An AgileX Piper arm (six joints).
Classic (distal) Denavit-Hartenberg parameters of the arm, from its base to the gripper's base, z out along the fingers. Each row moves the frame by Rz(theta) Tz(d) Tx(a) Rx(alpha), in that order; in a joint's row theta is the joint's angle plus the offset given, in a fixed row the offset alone. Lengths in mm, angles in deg.
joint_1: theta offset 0, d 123, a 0, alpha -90
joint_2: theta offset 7.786, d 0, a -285, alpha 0
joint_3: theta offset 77.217, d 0, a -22, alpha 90
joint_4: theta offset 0, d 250.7, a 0, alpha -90
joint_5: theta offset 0, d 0, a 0, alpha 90
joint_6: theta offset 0, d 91, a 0, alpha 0
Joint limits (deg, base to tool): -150..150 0..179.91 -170..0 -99.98..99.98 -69.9..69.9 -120..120
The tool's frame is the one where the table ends.
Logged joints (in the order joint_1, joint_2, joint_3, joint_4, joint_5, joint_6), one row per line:
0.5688, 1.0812, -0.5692, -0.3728, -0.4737, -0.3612
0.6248, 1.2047, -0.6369, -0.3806, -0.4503, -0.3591
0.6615, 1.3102, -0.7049, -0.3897, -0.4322, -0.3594
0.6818, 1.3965, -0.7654, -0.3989, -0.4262, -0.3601
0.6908, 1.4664, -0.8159, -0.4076, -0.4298, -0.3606
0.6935, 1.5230, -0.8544, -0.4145, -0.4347, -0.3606
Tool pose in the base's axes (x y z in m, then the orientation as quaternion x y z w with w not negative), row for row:
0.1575, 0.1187, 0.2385, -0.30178, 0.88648, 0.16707, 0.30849
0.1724, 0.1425, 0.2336, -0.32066, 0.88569, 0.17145, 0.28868
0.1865, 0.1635, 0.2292, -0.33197, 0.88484, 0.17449, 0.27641
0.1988, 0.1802, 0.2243, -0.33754, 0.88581, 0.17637, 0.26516
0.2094, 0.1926, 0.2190, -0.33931, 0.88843, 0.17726, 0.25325
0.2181, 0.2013, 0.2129, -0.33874, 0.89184, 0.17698, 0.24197
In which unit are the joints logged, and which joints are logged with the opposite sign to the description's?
The joints are logged in radians. Opposite sign: joint_4, joint_5.
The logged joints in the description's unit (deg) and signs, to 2 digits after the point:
32.59, 61.95, -32.61, 21.36, 27.14, -20.70
35.80, 69.02, -36.49, 21.81, 25.80, -20.57
37.90, 75.07, -40.39, 22.33, 24.76, -20.59
39.06, 80.01, -43.85, 22.86, 24.42, -20.63
39.58, 84.02, -46.75, 23.35, 24.63, -20.66
39.73, 87.26, -48.95, 23.75, 24.91, -20.66

